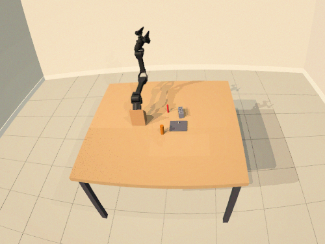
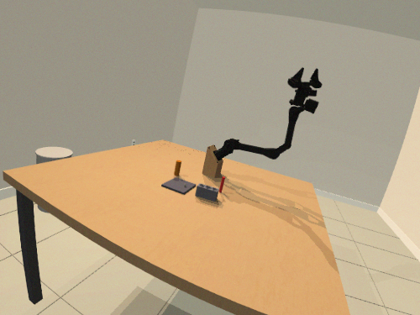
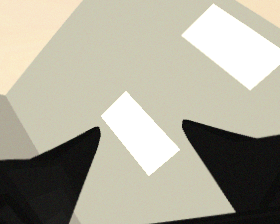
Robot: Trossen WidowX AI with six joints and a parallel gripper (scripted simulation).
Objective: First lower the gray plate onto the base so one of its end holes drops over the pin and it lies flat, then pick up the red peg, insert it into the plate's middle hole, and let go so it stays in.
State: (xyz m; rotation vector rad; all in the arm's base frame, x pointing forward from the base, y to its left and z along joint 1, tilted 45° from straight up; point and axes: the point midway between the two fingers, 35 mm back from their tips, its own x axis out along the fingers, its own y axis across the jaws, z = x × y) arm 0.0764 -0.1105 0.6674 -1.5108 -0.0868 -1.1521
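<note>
My gripper tip is 660 mm above the gray plate, 290 mm to the left of it and 280 mm short of it. The rest, counted from my gripper tip: dark base (690 mm below, 430 mm to the right, 270 mm ahead); red peg (660 mm below, 260 mm to the right, 170 mm ahead); orange cylinder (660 mm below, 530 mm to the right, 150 mm ahead).
</note>
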